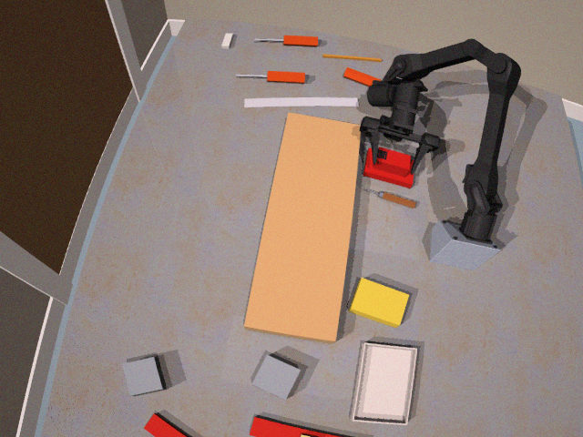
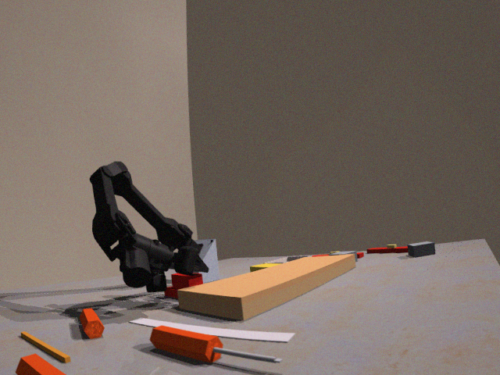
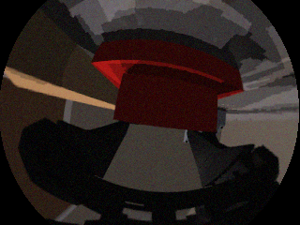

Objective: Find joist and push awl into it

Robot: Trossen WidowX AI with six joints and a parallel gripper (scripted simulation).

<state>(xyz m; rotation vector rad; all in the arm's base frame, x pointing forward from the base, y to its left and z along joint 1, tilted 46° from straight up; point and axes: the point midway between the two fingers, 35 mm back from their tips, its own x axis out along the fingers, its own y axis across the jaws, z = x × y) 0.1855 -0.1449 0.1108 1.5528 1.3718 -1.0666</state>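
My gripper tip is now 10 mm short of the red stud finder, 30 mm to the left of it and 20 mm above it. Also, from my gripper tip: white strip: 230 mm ahead, 200 mm to the right, 60 mm below; brown-handled awl: 40 mm to the left, 60 mm below; yellow block: 300 mm to the left, 50 mm below.
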